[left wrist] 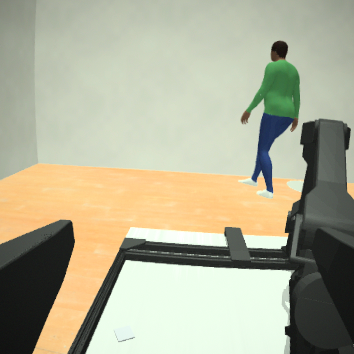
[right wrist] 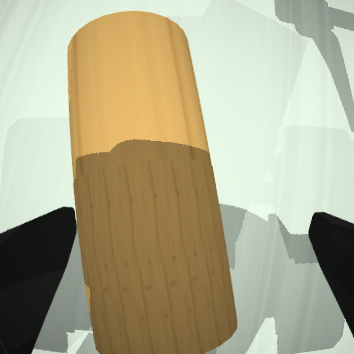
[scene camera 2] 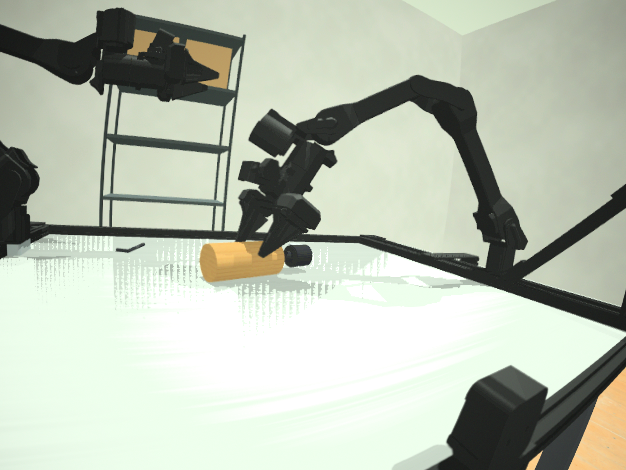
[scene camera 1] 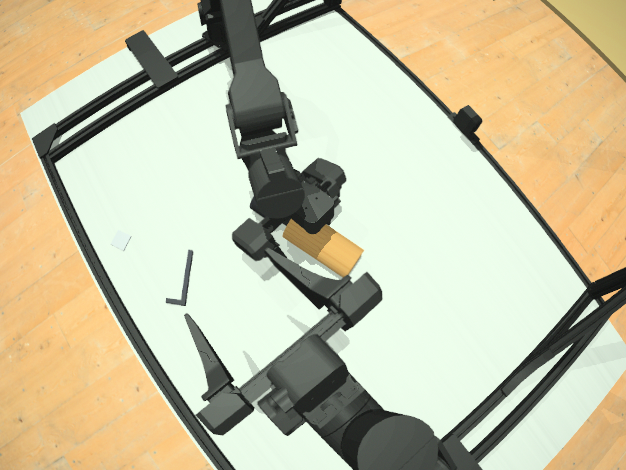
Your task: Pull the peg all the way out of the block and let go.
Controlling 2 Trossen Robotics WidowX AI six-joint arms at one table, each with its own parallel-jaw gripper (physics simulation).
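Places are measured from the left arm's base along level axes (x ahead, y left, z up), in metres.
Pixels of known places: left gripper, fingertip midpoint: (left wrist: 197,237) (scene camera 2: 212,82) (scene camera 1: 225,282); right gripper, fingertip midpoint: (right wrist: 196,222) (scene camera 2: 247,250) (scene camera 1: 307,242); left arm's base at its link origin: (scene camera 2: 6,240); right arm's base at its link origin: (scene camera 2: 497,273) (scene camera 1: 221,34).
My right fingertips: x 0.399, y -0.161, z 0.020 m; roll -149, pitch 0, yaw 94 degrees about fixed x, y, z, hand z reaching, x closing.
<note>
For each thing: its top centre in the pictures, then the offset to it from my right fingertips.
- wooden cylindrical block at its top centre: (right wrist: 136,166) (scene camera 2: 244,242) (scene camera 1: 325,237) dy -0.022, dx -0.015, dz +0.017 m
- peg's black head at its top centre: (scene camera 1: 265,199) (scene camera 2: 298,244) dy +0.006, dx +0.098, dz +0.008 m
- small pale tile at its top centre: (scene camera 1: 120,240) (left wrist: 123,332) dy +0.240, dx +0.225, dz -0.036 m
The wooden cylindrical block (scene camera 1: 339,253) (scene camera 2: 230,262) (right wrist: 137,100) lies on its side on the white table. The peg's black head (scene camera 2: 299,255) shows at the block's right end in scene camera 2; its shaft is hardly visible there, and the peg does not show in the other views. My right gripper (scene camera 2: 250,247) (right wrist: 196,222) is open, pointing down low over the block, its fingers on either side of it; the block is nearer the left-hand finger in the right wrist view. In scene camera 1 its fingertips are hidden. My left gripper (scene camera 1: 227,282) (scene camera 2: 212,81) (left wrist: 197,237) is open and empty, raised above the table.
A dark L-shaped piece (scene camera 1: 186,283) (scene camera 2: 131,247) and a small pale tile (scene camera 1: 121,240) (left wrist: 124,333) lie on the table. Black frame bars edge the table. A shelf unit (scene camera 2: 232,121) stands behind, and a person (left wrist: 282,90) in green stands beyond the table.
</note>
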